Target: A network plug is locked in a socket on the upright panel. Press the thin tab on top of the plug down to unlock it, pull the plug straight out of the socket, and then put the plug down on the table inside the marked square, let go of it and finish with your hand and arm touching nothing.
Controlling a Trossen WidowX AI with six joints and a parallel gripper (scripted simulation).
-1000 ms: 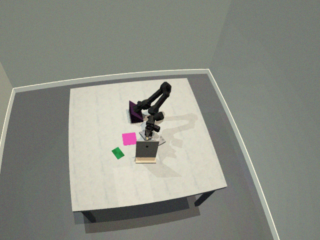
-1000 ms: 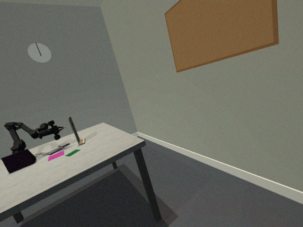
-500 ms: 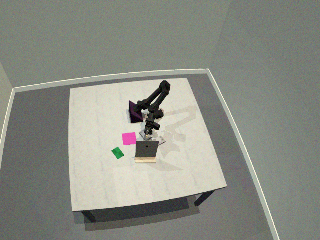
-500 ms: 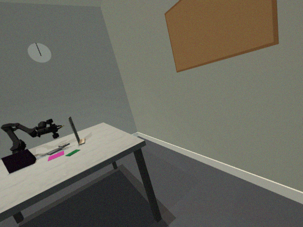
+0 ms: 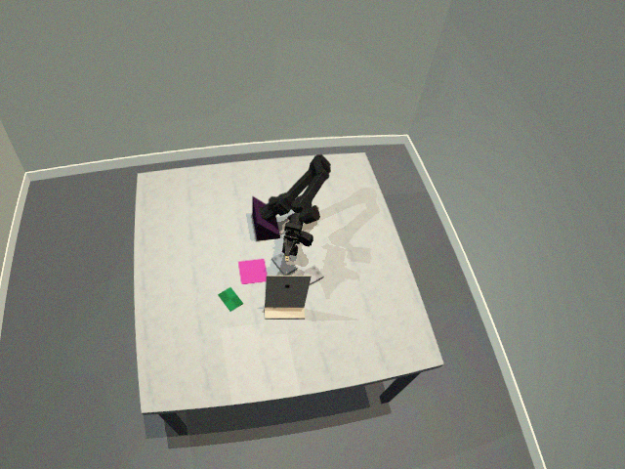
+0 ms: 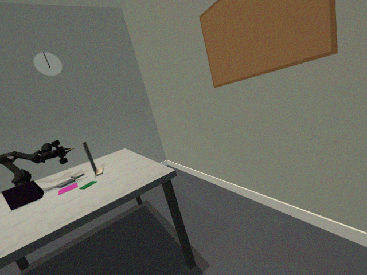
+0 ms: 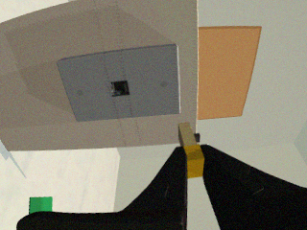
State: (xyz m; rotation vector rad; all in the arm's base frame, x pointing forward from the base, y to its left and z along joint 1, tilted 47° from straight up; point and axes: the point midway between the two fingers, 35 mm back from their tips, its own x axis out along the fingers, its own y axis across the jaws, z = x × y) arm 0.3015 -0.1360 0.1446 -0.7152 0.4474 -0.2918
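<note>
Now: gripper tip 11 cm past the marked square, 11 cm to the left of it and 25 cm above it. From my gripper tip the other things lie so: grey upright panel (11 cm ahead, 3 cm to the right, 13 cm below); network plug (1 cm ahead); green flat card (24 cm to the right, 25 cm below).
</note>
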